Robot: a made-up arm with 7 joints.
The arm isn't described. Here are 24 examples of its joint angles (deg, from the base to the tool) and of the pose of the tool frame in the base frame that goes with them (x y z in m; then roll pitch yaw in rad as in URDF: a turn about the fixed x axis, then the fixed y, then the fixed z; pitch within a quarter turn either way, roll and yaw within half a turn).
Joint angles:
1: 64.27 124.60 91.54 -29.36 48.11 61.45 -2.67
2: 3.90 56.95 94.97 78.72 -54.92 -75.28 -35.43
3: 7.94 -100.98 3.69 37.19 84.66 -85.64 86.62
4: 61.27 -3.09 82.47 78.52 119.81 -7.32 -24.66
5: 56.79 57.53 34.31 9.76 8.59 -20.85 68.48
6: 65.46 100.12 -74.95 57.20 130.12 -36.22 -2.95
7: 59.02 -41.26 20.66 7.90 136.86 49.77 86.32
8: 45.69 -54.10 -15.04 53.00 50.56 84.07 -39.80
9: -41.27 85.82 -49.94 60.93 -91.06 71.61 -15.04
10: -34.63 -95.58 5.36 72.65 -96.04 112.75 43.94
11: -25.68 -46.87 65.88 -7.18 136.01 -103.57 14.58
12: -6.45 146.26 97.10 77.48 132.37 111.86 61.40
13: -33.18 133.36 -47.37 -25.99 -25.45 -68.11 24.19
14: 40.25 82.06 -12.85 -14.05 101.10 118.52 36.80
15: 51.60 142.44 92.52 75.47 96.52 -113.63 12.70
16: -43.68 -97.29 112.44 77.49 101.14 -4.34 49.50
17: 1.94 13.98 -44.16 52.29 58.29 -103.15 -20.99
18: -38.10 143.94 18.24 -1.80 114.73 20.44 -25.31
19: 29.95 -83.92 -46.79 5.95 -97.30 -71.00 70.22
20: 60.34 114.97 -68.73 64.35 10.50 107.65 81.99
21: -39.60 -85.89 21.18 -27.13 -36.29 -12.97 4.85
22: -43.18 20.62 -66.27 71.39 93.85 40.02 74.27
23: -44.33 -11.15 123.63 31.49 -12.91 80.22 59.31
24: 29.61 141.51 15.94 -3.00 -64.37 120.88 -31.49
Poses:
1: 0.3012 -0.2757 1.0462 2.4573 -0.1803 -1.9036
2: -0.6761 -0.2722 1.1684 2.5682 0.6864 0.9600
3: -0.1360 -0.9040 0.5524 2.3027 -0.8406 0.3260
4: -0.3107 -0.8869 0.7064 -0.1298 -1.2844 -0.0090
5: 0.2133 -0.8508 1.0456 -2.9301 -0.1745 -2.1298
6: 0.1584 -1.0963 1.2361 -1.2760 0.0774 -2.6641
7: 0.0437 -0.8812 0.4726 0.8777 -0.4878 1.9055
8: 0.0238 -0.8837 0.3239 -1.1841 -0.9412 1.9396
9: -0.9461 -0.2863 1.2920 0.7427 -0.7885 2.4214
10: -0.5337 -0.4045 0.7146 2.7956 0.3409 3.0722
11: -0.8498 -0.4321 0.7264 3.0027 0.9569 -0.3793
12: -0.0311 -0.4445 1.3713 0.7764 0.0971 -2.6915
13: -0.8922 -0.2156 1.6002 -2.9266 -0.8549 1.5637
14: -0.1432 -1.2357 1.2113 1.9576 0.0768 1.8084
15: 0.1131 -0.2383 1.2275 -1.3814 0.1807 -0.3651
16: -0.2038 -0.3311 0.4848 1.3635 -1.0516 2.9912
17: -0.8797 -0.9342 0.6419 -1.6342 0.2420 -2.7942
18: -0.5508 -0.6121 1.3347 -2.4589 -0.3134 -3.0758
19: 0.3167 -0.5613 0.5679 -0.8751 0.1775 0.4620
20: 0.4071 -1.0643 1.3077 0.1759 -1.2457 -1.5799
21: -0.6812 -0.7551 0.7992 -1.3407 0.4033 -0.7161
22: -1.2052 0.0018 0.8243 1.5444 0.0744 0.3131
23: -0.4272 0.2820 0.7364 -2.3723 -0.1409 2.4091
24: 0.0628 -0.9725 1.0347 -2.5449 -0.0124 0.6155
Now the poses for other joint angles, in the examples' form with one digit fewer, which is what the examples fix.
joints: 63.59 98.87 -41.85 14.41 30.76 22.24 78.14
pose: 0.337 -1.175 1.088 -2.608 -1.000 2.179
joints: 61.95 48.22 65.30 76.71 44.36 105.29 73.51
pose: -0.212 -0.872 1.308 2.415 -0.074 -1.002
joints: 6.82 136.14 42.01 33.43 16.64 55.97 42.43
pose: 0.080 -0.618 1.070 1.325 -1.259 -1.891
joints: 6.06 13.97 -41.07 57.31 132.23 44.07 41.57
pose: -0.865 -0.805 0.773 1.279 0.220 0.253
